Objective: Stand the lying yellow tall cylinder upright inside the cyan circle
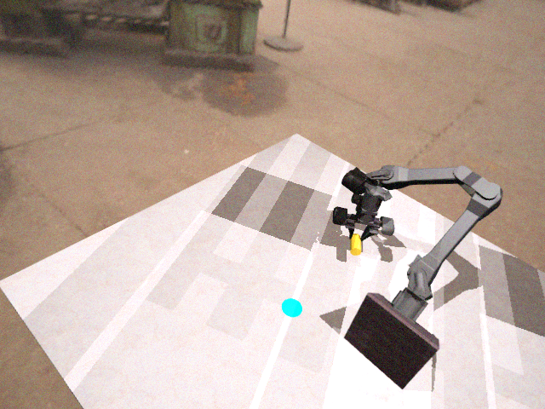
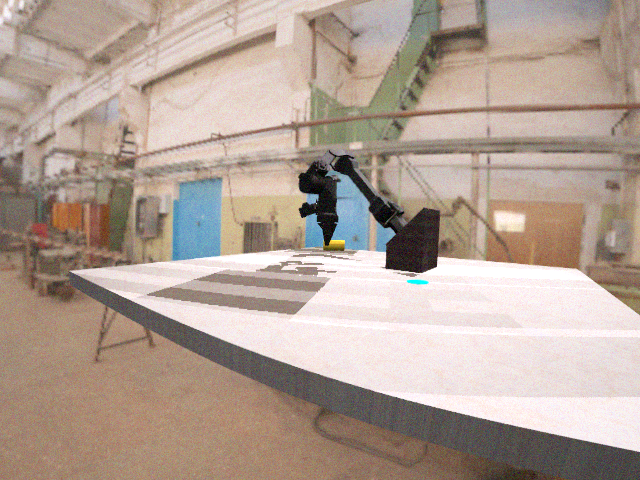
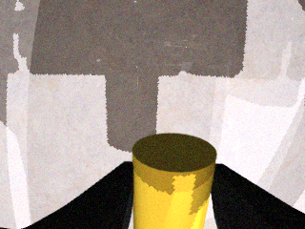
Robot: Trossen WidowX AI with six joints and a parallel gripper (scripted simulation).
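My gripper tip is 300 mm to the right of the cyan circle, 80 mm above it and 40 mm short of it. From my gripper tip the other things lie so: yellow cylinder 20 mm to the left, 10 mm behind.
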